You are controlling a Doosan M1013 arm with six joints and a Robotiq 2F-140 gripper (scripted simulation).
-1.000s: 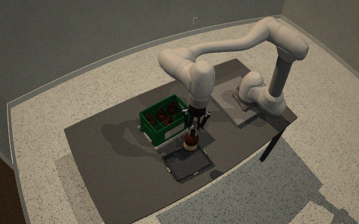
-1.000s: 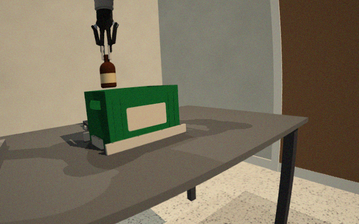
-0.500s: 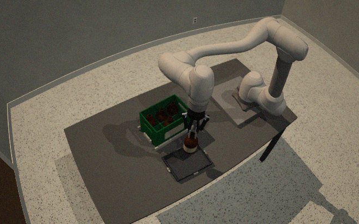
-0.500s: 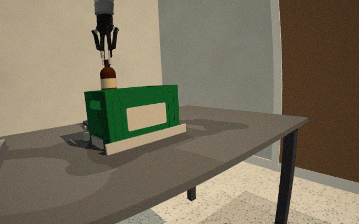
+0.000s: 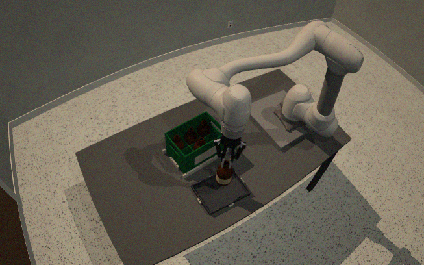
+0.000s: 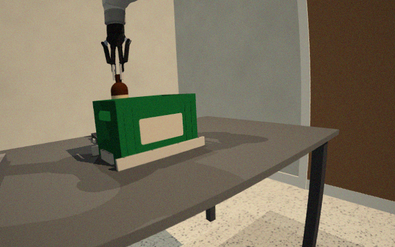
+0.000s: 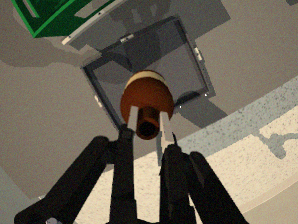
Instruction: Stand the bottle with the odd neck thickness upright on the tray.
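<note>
Right now the bottle is 90 mm below my hand. Round my hand: crate (280 mm to the right, 200 mm below, 30 mm ahead); black tray (270 mm below).
</note>
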